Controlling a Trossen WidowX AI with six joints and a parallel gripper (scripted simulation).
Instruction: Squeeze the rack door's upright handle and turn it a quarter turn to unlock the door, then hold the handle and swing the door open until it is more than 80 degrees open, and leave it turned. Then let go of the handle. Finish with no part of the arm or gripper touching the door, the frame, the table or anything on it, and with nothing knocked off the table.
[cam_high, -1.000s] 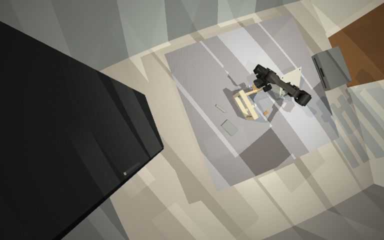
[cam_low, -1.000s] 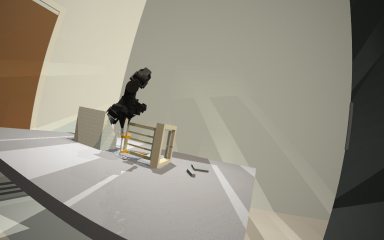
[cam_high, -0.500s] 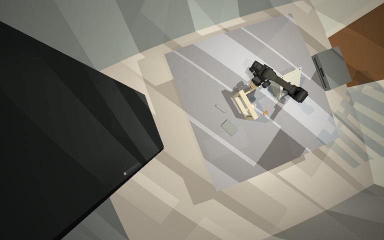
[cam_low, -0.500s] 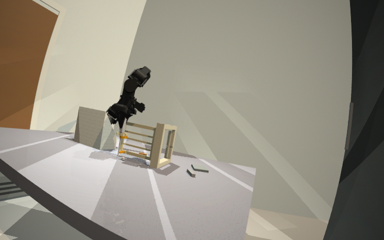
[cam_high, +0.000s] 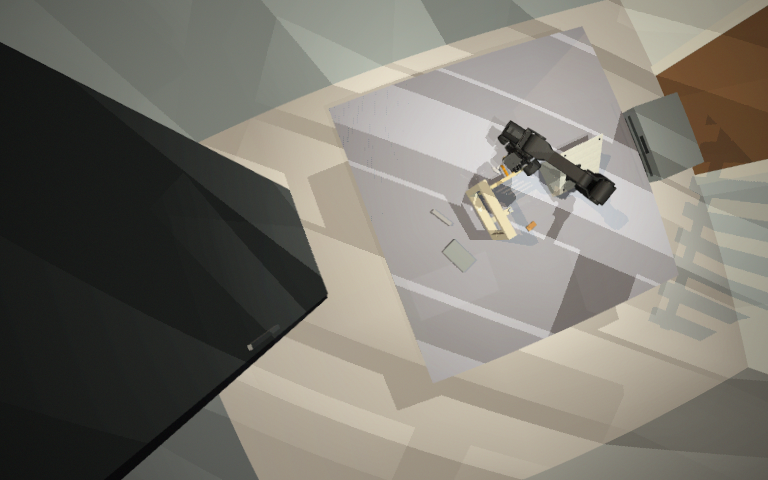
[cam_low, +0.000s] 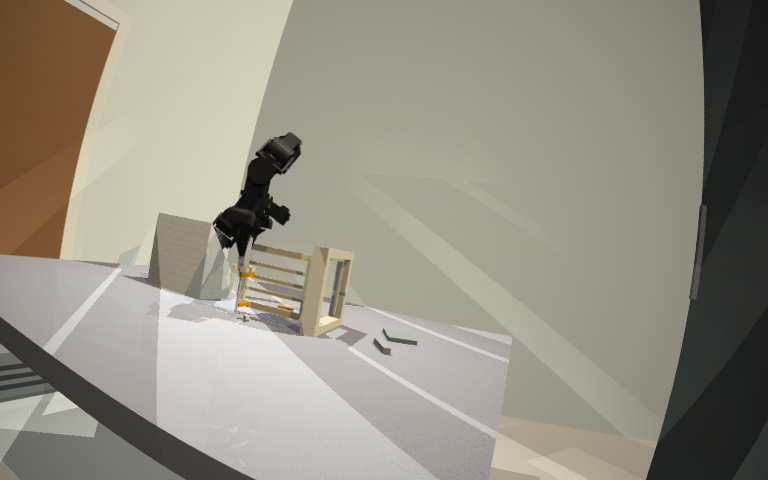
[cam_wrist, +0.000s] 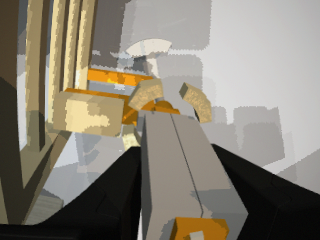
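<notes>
Now: the rack handle 20 mm below my gripper tip and 10 mm ahead of it. The rest, counted from my gripper tip: thin flat plate: 320 mm to the left, 290 mm ahead, 140 mm below; then small bar: 310 mm ahead, 140 mm to the left, 140 mm below.
</notes>
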